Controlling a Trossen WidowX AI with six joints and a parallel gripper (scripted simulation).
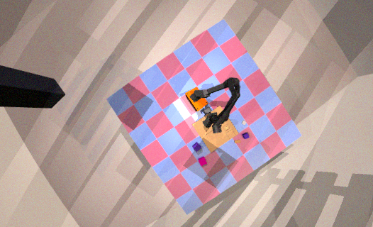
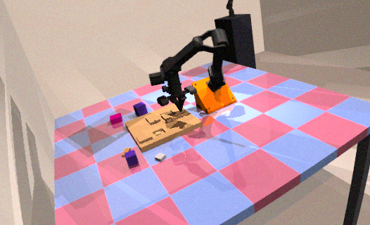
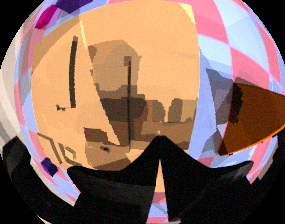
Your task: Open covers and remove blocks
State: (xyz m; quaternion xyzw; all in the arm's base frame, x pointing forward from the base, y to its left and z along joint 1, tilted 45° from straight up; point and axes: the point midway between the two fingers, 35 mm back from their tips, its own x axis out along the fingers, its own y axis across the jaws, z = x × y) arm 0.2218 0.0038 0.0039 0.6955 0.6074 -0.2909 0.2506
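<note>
Right now the tan puzzle board is 110 mm ahead of my gripper tip and 20 mm below it. The rest, counted from my gripper tip: magenta block 250 mm ahead, 300 mm to the right, 30 mm below; then orange piece 320 mm ahead, 60 mm to the left, 40 mm below.
</note>
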